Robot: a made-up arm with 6 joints.
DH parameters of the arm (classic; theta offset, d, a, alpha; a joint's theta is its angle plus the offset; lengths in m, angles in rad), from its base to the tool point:
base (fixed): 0 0.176 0 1.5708
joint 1: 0 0.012 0.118 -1.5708
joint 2: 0 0.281 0.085 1.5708
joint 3: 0 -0.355 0.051 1.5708
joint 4: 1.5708 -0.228 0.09 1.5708
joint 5: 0 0.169 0.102 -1.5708
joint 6: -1.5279 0 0.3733 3.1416
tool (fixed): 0.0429 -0.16 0 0
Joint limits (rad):
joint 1: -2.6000..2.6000
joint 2: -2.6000..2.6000
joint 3: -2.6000..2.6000
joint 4: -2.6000..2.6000
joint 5: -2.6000..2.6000
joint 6: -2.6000..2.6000
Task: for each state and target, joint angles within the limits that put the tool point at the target. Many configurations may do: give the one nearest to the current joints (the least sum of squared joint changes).
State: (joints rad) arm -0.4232 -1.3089 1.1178 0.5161 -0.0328 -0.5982
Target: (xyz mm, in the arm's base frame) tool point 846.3 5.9 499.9
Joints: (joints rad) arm -0.6750 -1.1180 1.3064 0.2746 0.1025 -0.8039
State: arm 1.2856 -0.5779 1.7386 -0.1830 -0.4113 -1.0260
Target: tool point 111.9 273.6 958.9
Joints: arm 0.6451 -0.8086 1.6029 -0.3219 -0.4144 -1.3526
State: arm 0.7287 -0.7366 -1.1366 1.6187 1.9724 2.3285
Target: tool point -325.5 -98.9 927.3
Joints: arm 1.6630 -1.0406 -0.6612 1.5188 2.4685 2.6000
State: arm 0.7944 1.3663 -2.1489 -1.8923 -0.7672 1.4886
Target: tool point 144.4 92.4 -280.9
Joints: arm 0.8227 1.3374 -2.1902 -1.5232 -0.6006 1.8791
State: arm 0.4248 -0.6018 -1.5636 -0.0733 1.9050 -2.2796
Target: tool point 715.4 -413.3 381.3
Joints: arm -0.0352 -1.1041 -1.4206 -0.1395 1.8909 -1.8608
